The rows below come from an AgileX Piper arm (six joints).
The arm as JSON. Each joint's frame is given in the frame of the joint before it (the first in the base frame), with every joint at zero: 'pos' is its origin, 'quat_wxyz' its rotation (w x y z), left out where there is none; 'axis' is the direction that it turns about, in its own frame. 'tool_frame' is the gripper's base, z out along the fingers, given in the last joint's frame.
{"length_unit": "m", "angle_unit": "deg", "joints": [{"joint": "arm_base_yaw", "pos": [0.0, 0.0, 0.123], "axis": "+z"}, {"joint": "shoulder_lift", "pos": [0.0, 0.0, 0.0], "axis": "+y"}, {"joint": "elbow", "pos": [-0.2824, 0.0, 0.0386], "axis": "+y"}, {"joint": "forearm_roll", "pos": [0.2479, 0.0, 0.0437], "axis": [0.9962, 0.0, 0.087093]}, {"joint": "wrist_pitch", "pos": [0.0, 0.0, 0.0], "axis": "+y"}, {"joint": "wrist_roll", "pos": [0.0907, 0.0, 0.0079], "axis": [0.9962, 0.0, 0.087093]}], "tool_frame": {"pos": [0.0, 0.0, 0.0], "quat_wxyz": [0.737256, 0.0, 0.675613, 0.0]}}
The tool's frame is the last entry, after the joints.
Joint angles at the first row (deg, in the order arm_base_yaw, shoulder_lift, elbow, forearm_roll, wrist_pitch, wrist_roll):
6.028 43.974 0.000 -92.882 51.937 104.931
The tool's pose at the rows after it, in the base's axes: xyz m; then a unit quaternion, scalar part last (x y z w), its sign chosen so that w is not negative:
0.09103 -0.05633 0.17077 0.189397 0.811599 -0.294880 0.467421
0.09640 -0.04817 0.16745 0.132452 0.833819 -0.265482 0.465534
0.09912 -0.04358 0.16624 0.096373 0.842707 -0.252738 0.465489
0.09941 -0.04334 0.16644 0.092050 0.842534 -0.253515 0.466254
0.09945 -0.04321 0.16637 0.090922 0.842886 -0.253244 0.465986
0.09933 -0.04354 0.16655 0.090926 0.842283 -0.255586 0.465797
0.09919 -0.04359 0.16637 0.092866 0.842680 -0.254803 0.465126
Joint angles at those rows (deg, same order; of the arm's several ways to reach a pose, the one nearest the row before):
6.020 43.973 0.000 -94.682 46.250 103.633
6.020 43.971 0.000 -96.574 39.881 100.740
6.030 43.973 0.000 -98.197 36.600 99.116
6.025 43.974 0.000 -98.604 36.474 99.007
6.034 43.972 0.000 -98.594 36.385 98.895
6.032 43.973 0.001 -98.599 36.633 98.776
6.033 43.974 -0.001 -98.341 36.634 98.774

